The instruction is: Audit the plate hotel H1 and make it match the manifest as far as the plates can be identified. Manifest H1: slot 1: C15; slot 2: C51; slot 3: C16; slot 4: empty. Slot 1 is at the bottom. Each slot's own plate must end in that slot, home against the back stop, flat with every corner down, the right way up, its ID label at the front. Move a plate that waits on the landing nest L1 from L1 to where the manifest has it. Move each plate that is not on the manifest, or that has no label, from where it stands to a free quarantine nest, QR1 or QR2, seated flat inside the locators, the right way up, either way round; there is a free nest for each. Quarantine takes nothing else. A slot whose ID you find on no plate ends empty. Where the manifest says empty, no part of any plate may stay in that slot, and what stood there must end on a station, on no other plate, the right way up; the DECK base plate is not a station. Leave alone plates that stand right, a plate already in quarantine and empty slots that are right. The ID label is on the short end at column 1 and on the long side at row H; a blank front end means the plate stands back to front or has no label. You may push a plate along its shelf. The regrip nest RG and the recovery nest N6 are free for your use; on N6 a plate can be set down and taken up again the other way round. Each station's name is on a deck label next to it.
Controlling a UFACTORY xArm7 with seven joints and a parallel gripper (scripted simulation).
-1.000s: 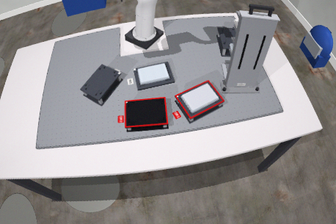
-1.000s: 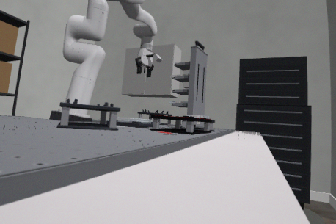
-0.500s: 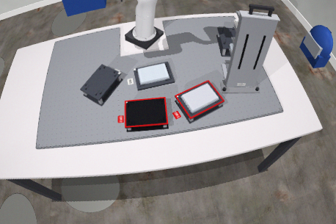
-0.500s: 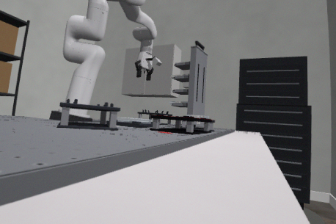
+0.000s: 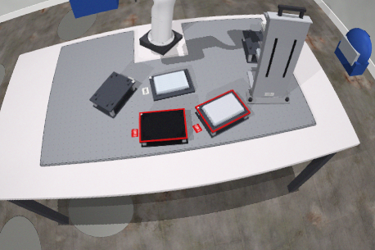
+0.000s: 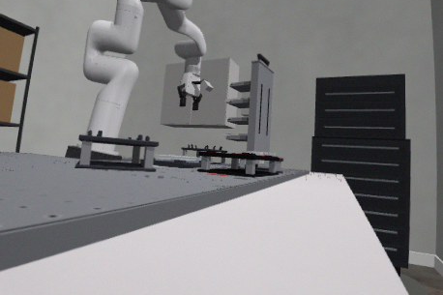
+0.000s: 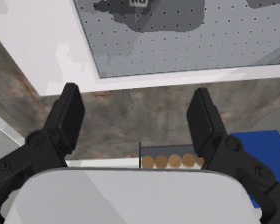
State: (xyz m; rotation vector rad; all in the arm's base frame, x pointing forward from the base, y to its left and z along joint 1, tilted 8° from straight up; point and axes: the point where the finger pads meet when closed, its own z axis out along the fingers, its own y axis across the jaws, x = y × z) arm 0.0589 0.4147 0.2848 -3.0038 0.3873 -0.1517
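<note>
The RG label is 26 cm below my hand. From my hand the other things lie so: H1 label (26 cm below, 25 cm ahead, 4 cm to the left); then white plate (40 cm ahead, 31 cm to the right, 21 cm below); then plate labelled C16 (28 cm ahead, 7 cm to the right, 1 cm above).
</note>
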